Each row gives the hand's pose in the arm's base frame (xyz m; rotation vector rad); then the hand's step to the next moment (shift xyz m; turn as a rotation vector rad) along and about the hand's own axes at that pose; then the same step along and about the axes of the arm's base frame.
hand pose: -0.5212 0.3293 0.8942 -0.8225 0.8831 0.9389
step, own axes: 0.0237 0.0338 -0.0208 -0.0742 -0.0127 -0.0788
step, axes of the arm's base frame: -0.0287 0.0015 -0.0362 -0.0326 -0.0972 0.0371
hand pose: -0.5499 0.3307 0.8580 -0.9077 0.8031 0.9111
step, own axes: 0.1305 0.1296 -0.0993 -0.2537 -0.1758 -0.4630
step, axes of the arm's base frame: -0.0840 -0.0086 -0.1912 -0.0290 -0.5485 0.0893
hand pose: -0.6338 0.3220 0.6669 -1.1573 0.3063 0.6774
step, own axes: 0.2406 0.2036 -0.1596 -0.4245 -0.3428 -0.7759
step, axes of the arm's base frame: 0.0733 -0.0183 -0.3451 -0.0176 -0.9302 0.1849
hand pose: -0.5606 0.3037 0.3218 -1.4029 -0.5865 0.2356
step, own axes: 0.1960 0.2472 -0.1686 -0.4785 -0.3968 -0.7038
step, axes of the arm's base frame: 0.2963 -0.0055 -0.2003 -0.1099 -0.9043 0.2278
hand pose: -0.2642 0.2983 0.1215 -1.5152 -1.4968 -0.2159
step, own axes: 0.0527 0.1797 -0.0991 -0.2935 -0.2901 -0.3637
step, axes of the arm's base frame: 0.2118 0.0042 0.0012 -0.1395 -0.5167 0.1269
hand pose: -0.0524 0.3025 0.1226 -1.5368 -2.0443 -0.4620
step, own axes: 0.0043 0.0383 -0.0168 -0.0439 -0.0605 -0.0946
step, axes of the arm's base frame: 0.0392 0.0050 0.0142 -0.0287 -0.1050 0.0518
